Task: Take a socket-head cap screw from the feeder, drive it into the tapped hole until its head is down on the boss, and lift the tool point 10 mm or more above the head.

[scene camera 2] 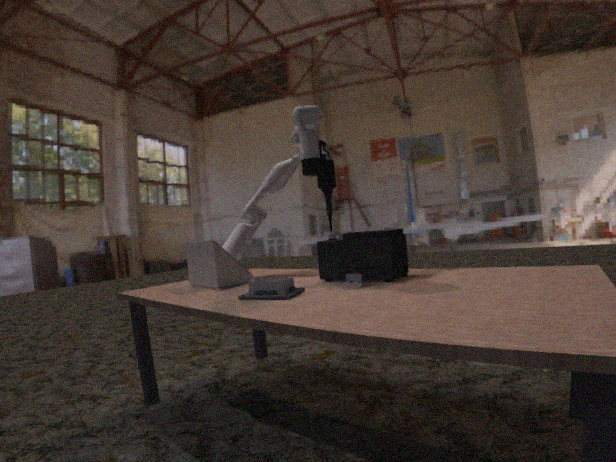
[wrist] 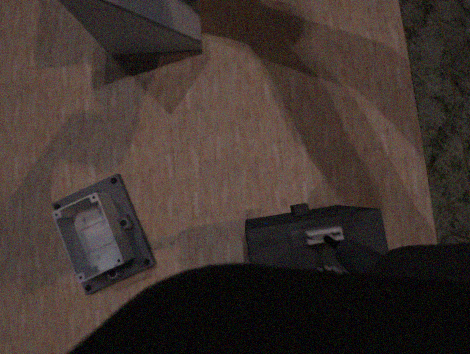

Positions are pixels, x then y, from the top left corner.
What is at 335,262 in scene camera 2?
A black feeder box.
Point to a black feeder box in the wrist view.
270,244
